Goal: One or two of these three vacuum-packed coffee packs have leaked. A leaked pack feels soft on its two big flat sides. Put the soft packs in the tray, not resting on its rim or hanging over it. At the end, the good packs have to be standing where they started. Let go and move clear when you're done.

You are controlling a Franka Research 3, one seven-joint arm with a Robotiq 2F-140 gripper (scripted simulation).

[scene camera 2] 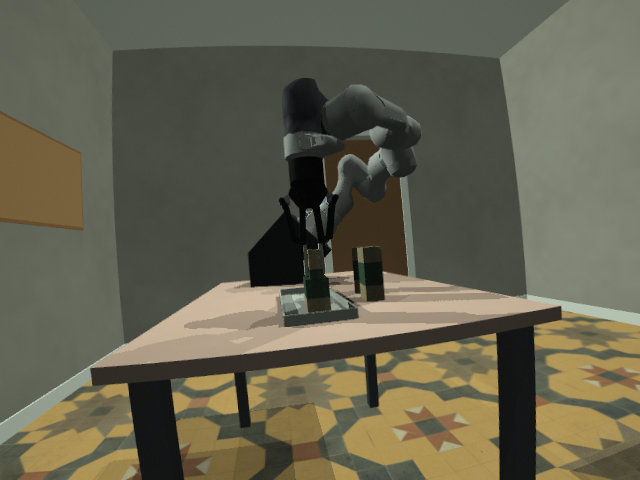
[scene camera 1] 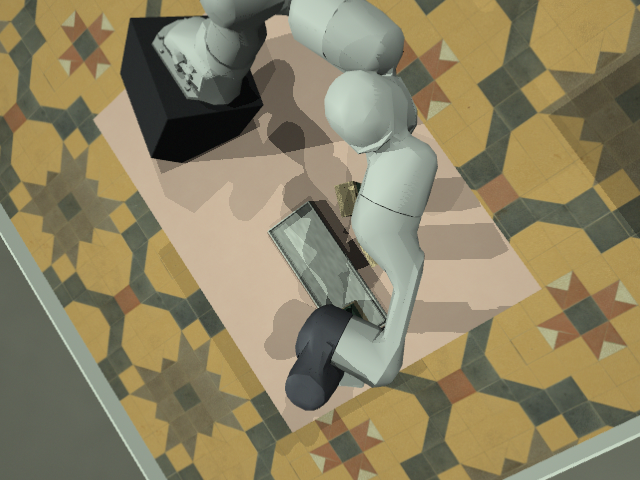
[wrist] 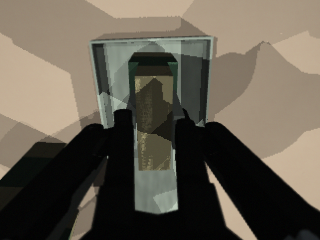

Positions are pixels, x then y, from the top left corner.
A tray shows in scene camera 2, in scene camera 1 and in the wrist view [110,57]. One and the same spot on the tray: [scene camera 1: 304,239] is [scene camera 2: 304,296].
